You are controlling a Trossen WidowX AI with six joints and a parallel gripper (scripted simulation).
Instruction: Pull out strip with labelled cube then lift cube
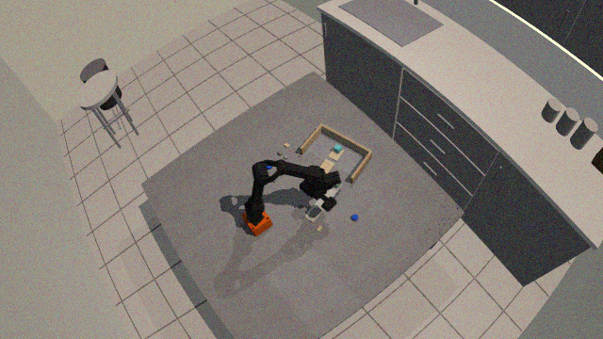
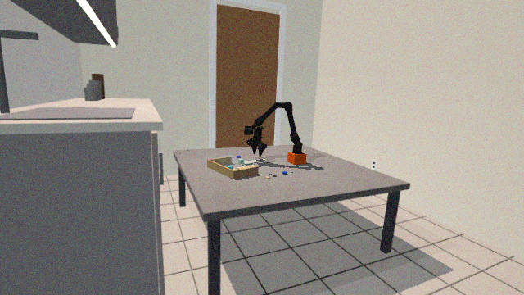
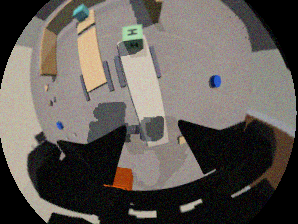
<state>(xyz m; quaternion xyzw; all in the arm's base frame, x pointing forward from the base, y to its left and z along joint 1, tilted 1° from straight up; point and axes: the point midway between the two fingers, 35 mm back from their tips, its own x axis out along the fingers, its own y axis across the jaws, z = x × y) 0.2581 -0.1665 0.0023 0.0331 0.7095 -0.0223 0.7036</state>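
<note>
Now: the white strip 4 cm ahead of my gripper tip and 4 cm below it. From my gripper tip the other things lie so: labelled cube 15 cm ahead, 1 cm to the left, 3 cm below.
</note>
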